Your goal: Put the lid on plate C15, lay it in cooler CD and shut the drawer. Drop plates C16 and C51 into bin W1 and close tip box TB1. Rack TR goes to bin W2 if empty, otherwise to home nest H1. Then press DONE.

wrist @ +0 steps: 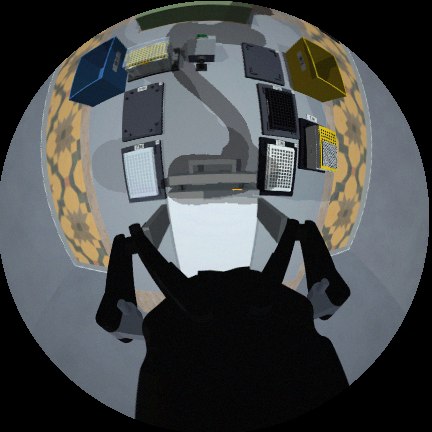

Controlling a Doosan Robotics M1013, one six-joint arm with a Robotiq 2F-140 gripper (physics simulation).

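Places are measured from the arm's base along level axes (x left, y up, z ahead), in millimetres.
Pixels of known places: gripper, between the fingertips: (212, 210).
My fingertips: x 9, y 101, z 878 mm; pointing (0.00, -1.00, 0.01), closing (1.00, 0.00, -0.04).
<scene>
Ahead of a thing's pixels: the offset from my fingertips to its top centre. "spot": to the spot under its first point.
My gripper (212, 210) is open and empty, its fingers spread above the cooler's white top @[spot: dx +12, dy -107, dz +138 mm] (215, 245). The cooler's drawer front @[dx +8, dy -120, dz -27 mm] (215, 178) with its handle @[spot: dx +15, dy -146, dz -58 mm] (215, 163) faces up the view; how far it stands out is hard to tell. A pale bluish plate @[dx -183, dy -162, dz -47 mm] (141, 172) sits in the left nest, a white plate @[dx +196, dy -164, dz -53 mm] (280, 168) in the right nest, and a black gridded plate or rack @[dx +200, dy -164, dz -229 mm] (281, 111) above that. A box of yellow tips under a clear cover @[spot: dx -146, dy -113, dz -367 mm] (148, 56) is at upper left. A grey box with a yellow grid top @[dx +333, dy -105, dz -134 mm] (327, 147) is at right. Small labels are unreadable.
A blue bin @[spot: dx -264, dy -92, dz -315 mm] (101, 82) stands at upper left, a yellow bin @[dx +327, dy -71, dz -416 mm] (314, 89) at upper right. The button box @[dx -19, dy -107, dz -425 mm] (202, 48) with its green button @[dx -18, dy -116, dz -448 mm] (201, 36) is at top centre. Dark nests @[spot: dx -171, dy -179, dz -219 mm] (143, 111) @[spot: dx +162, dy -179, dz -394 mm] (263, 63) hold no plate. A green block (195, 15) lies at the far edge.
</scene>
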